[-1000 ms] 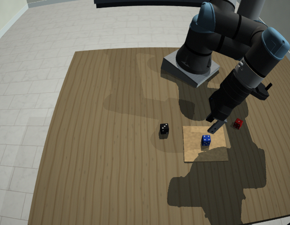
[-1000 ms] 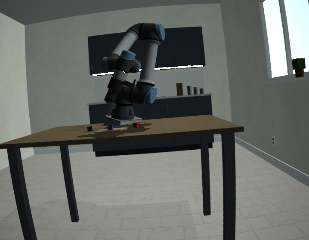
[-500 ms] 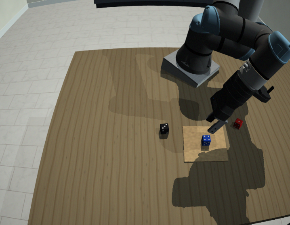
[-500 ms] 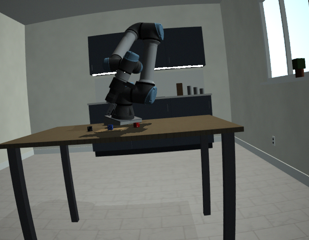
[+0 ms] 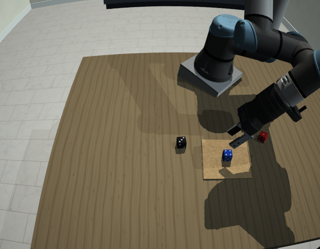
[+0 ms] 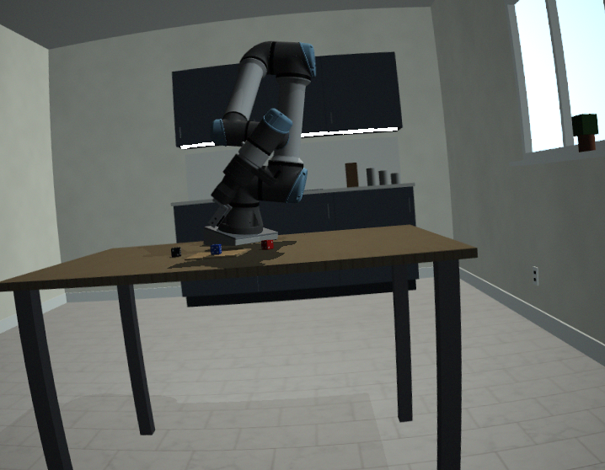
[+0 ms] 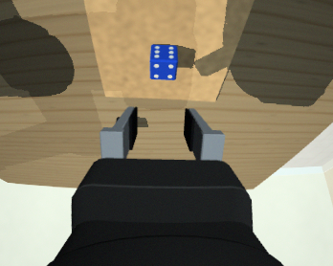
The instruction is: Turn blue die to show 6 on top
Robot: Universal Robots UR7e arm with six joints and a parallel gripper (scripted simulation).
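Now: hand 1 cm to the left of the blue die and 8 cm above it. Round my hand: black die (6 cm behind, 13 cm to the right, 8 cm below); red die (6 cm behind, 13 cm to the left, 8 cm below); tan mat (1 cm to the right, 9 cm below).
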